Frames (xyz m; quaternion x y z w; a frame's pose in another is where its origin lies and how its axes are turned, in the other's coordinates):
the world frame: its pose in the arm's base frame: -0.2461 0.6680 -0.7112 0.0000 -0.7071 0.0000 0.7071
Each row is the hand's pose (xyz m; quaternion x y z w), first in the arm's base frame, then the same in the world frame.
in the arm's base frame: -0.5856 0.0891 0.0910 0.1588 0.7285 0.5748 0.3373
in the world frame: 0.8022 -0.5789 0.3395 -0.5187 -0.7536 -0.2941 0.2766
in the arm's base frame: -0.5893 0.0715 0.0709 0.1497 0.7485 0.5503 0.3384
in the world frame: 0.7821 -0.5965 0.3432 -0.4950 -0.7686 -0.2833 0.2900
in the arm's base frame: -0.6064 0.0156 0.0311 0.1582 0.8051 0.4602 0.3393
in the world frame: 0.7423 -0.6524 0.3603 -0.4372 -0.8092 -0.2135 0.3294
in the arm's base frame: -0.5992 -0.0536 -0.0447 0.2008 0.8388 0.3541 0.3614
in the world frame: 0.6665 -0.7216 0.3531 -0.3924 -0.8487 -0.1084 0.3376
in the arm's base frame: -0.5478 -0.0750 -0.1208 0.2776 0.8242 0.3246 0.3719
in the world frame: 0.5904 -0.7430 0.3017 -0.4258 -0.8458 -0.0332 0.3198
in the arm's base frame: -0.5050 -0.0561 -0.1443 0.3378 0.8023 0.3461 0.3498
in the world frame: 0.5669 -0.7241 0.2589 -0.4836 -0.8147 -0.0059 0.3200
